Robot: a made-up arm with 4 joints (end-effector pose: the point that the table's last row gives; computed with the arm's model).
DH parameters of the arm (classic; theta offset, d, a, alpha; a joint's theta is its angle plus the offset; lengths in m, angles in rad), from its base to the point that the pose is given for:
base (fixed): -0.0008 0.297 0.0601 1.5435
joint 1: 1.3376 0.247 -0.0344 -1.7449
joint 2: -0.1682 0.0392 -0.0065 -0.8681
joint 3: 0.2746 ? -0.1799 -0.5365
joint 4: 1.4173 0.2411 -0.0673 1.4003
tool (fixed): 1.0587 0.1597 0 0
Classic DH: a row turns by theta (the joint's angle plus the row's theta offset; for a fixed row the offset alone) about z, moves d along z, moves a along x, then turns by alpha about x.
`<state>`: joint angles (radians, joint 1 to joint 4).
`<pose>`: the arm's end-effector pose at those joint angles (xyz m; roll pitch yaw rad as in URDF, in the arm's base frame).
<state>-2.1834 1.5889 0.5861 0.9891</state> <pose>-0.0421 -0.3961 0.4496 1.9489 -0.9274 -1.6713</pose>
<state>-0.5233 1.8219 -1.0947 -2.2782</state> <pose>-0.0915 -0.4695 0.0219 -1.6713 0.0151 2.6049</pose>
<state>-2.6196 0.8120 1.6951 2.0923</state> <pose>0.3112 -0.4524 0.4808 1.2524 -0.4764 0.5825</pose>
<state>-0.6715 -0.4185 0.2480 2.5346</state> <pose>-0.1130 0.0018 0.0541 -2.8554 -0.5650 1.7924</pose>
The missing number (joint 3, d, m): -0.1376
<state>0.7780 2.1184 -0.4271 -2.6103</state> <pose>0.0921 -0.6321 0.2271 -2.1519 1.4554 2.0844</pose>
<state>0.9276 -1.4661 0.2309 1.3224</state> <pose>0.0654 -0.0966 0.4581 0.3075 -0.3971 2.2876</pose>
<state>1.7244 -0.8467 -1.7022 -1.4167</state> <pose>-0.1253 -0.0663 0.3813 2.1617 0.8370 -2.6891</pose>
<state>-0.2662 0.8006 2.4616 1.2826</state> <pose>-0.1701 -0.3315 0.4298 -1.5142 -0.5876 2.6117</pose>
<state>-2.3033 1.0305 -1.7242 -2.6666</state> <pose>-0.2415 -0.0102 0.3308 -1.0638 -0.7537 0.9586</pose>
